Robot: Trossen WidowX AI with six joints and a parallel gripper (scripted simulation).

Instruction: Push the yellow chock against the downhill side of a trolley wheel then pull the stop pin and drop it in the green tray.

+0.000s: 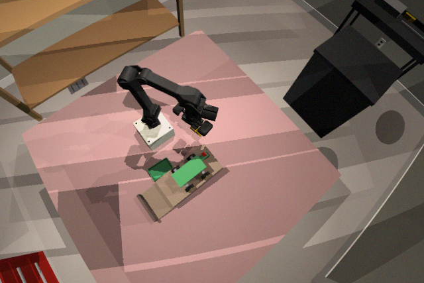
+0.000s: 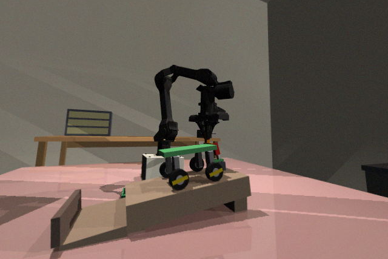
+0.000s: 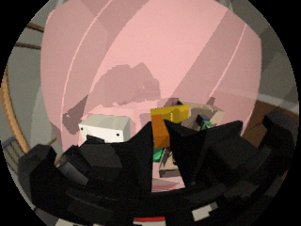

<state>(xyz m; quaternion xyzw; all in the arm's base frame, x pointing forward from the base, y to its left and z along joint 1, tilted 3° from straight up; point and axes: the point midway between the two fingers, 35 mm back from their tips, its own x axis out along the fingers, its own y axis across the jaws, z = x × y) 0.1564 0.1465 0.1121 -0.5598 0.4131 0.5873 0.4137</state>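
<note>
Now: gripper tip 230 mm to the left of the green tray, 180 mm above it and 60 mm short of it. Round my gripper tip: yellow chock: 20 mm ahead, 10 mm to the left, 10 mm below; then green-decked trolley: 170 mm ahead, 120 mm to the right, 60 mm below; then red-headed stop pin: 140 mm ahead, 40 mm below, 20 mm to the right.
</note>
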